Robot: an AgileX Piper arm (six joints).
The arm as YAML. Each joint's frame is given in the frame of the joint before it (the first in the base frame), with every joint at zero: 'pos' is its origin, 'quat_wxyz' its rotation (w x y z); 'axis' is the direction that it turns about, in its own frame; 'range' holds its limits. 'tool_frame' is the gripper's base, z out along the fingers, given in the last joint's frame.
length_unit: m
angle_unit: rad
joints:
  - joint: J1
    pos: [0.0, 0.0, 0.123]
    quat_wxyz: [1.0, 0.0, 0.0, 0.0]
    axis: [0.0, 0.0, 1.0]
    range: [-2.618, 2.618]
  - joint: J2
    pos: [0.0, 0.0, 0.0]
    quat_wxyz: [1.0, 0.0, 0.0, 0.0]
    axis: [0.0, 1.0, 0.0]
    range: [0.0, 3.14]
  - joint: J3
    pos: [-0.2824, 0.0, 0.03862]
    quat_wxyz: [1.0, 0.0, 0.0, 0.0]
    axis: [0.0, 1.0, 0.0]
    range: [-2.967, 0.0]
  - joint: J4
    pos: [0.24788, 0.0, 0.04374]
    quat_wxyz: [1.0, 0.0, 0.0, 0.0]
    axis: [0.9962, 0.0, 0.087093]
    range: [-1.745, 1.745]
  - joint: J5
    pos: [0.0, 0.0, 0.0]
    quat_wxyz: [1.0, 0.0, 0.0, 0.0]
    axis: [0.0, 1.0, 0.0]
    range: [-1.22, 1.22]
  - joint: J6
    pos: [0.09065, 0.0, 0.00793]
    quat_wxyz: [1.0, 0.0, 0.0, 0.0]
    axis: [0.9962, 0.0, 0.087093]
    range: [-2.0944, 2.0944]
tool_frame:
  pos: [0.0, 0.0, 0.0]
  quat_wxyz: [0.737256, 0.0, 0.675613, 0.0]
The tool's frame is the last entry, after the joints.
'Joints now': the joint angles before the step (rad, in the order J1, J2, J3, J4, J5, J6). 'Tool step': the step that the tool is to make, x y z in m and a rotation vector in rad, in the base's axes. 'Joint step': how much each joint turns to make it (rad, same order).
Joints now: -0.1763 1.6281 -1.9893 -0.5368 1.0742 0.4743
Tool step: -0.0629 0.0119 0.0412 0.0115 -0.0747 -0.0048
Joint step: 0.0001 -0.1562 0.0002 0.0323 0.0814 -0.0308
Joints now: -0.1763 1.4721 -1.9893 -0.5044 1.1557 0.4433
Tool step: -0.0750 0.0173 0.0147 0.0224 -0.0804 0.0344
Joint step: 0.0000 -0.2350 0.1499 0.0537 0.0062 -0.0104
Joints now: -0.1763 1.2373 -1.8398 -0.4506 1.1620 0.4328
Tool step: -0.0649 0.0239 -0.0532 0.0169 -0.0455 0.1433
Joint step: 0.0006 -0.3466 0.4533 0.1249 -0.1752 -0.0416
